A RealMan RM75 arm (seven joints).
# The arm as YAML. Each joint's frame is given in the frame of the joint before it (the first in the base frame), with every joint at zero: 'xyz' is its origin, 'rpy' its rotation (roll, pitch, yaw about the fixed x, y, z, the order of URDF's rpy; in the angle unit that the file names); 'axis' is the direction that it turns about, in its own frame. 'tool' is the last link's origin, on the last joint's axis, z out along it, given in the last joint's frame.
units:
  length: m
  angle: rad
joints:
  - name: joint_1
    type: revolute
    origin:
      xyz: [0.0, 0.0, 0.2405]
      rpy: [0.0, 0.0, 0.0]
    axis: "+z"
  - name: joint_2
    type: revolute
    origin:
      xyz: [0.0, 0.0, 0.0]
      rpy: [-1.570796, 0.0, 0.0]
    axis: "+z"
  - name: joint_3
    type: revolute
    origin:
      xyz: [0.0, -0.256, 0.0]
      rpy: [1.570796, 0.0, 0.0]
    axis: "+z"
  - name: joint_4
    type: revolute
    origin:
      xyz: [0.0, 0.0, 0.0]
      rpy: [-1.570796, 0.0, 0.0]
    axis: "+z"
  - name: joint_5
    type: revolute
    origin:
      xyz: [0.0, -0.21, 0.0]
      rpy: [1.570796, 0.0, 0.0]
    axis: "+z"
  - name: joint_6
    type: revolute
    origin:
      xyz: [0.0, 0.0, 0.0]
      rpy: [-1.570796, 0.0, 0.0]
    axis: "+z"
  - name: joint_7
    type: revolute
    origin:
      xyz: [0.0, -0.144, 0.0]
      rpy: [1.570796, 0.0, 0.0]
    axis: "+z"
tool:
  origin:
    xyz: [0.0, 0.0, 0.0]
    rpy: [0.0, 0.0, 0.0]
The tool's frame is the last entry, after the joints.
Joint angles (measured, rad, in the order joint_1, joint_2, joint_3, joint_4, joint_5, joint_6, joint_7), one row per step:
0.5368 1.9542 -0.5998 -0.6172 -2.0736 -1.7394 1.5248
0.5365 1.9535 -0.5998 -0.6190 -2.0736 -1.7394 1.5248
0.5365 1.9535 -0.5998 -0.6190 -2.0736 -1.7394 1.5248
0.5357 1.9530 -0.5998 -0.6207 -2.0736 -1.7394 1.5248
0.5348 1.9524 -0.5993 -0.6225 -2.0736 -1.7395 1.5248
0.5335 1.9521 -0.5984 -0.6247 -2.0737 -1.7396 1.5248
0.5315 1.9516 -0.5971 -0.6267 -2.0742 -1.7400 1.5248
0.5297 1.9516 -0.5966 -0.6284 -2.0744 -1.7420 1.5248
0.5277 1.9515 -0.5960 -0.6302 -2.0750 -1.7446 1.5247
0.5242 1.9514 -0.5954 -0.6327 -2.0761 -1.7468 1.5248
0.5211 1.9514 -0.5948 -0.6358 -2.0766 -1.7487 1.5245
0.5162 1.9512 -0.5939 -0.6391 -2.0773 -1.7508 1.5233
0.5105 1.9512 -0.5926 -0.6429 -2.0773 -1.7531 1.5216
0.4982 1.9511 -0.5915 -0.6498 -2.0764 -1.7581 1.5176
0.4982 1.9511 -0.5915 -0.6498 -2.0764 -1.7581 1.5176
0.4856 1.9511 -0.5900 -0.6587 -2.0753 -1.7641 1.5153
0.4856 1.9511 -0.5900 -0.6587 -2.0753 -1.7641 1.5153
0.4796 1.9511 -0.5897 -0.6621 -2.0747 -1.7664 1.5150
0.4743 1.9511 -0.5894 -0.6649 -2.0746 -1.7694 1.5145
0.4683 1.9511 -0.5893 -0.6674 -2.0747 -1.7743 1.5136
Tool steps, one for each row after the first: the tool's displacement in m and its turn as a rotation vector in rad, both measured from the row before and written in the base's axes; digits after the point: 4 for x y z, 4 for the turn. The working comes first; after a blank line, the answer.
Tool pose at each row, in the base's axes (x y z in m, rotation vector in rad; the steps are taken from these numbers as rounded here):
0.2801 0.3201 0.0477 -2.7829 0.8183 0.7131
0.2802 0.3203 0.0483 -2.7822 0.8163 0.7111
0.2802 0.3203 0.0483 -2.7822 0.8163 0.7111
0.2805 0.3203 0.0488 -2.7813 0.8152 0.7093
0.2808 0.3203 0.0494 -2.7799 0.8141 0.7077
0.2812 0.3202 0.0500 -2.7780 0.8133 0.7064
0.2818 0.3199 0.0507 -2.7757 0.8137 0.7048
0.2822 0.3193 0.0510 -2.7757 0.8140 0.7049
0.2826 0.3186 0.0514 -2.7762 0.8144 0.7046
0.2836 0.3175 0.0518 -2.7756 0.8165 0.7028
0.2843 0.3167 0.0524 -2.7747 0.8167 0.7013
0.2857 0.3154 0.0531 -2.7728 0.8177 0.6990
0.2872 0.3139 0.0539 -2.7700 0.8183 0.6976
0.2902 0.3106 0.0552 -2.7652 0.8200 0.6952
0.2902 0.3106 0.0552 -2.7652 0.8200 0.6952
0.2932 0.3072 0.0570 -2.7601 0.8221 0.6929
0.2932 0.3072 0.0570 -2.7601 0.8221 0.6929
0.2946 0.3055 0.0576 -2.7575 0.8252 0.6919
0.2958 0.3039 0.0581 -2.7563 0.8279 0.6912
0.2971 0.3018 0.0585 -2.7567 0.8311 0.6915

0.0001 0.0002 0.0006 0.0015 -0.0017 0.0006
0.0000 0.0000 0.0000 0.0000 0.0000 0.0000
0.0003 0.0000 0.0005 0.0013 -0.0014 0.0001
0.0003 0.0000 0.0006 0.0017 -0.0013 -0.0001
0.0004 -0.0001 0.0006 0.0020 -0.0011 -0.0004
0.0006 -0.0003 0.0007 0.0019 -0.0012 -0.0013
0.0004 -0.0006 0.0003 -0.0001 0.0001 -0.0002
0.0004 -0.0007 0.0004 -0.0006 -0.0001 -0.0001
0.0010 -0.0011 0.0004 -0.0003 -0.0010 -0.0016
0.0007 -0.0008 0.0006 0.0007 -0.0011 -0.0006
0.0014 -0.0013 0.0007 0.0013 -0.0016 -0.0016
0.0015 -0.0015 0.0008 0.0022 -0.0011 -0.0016
0.0030 -0.0033 0.0013 0.0036 -0.0018 -0.0031
0.0000 0.0000 0.0000 0.0000 0.0000 0.0000
0.0030 -0.0034 0.0018 0.0037 -0.0017 -0.0034
0.0000 0.0000 0.0000 0.0000 0.0000 0.0000
0.0014 -0.0017 0.0006 0.0011 -0.0005 -0.0029
0.0012 -0.0016 0.0005 0.0000 -0.0002 -0.0021
0.0013 -0.0021 0.0004 -0.0016 0.0007 -0.0016

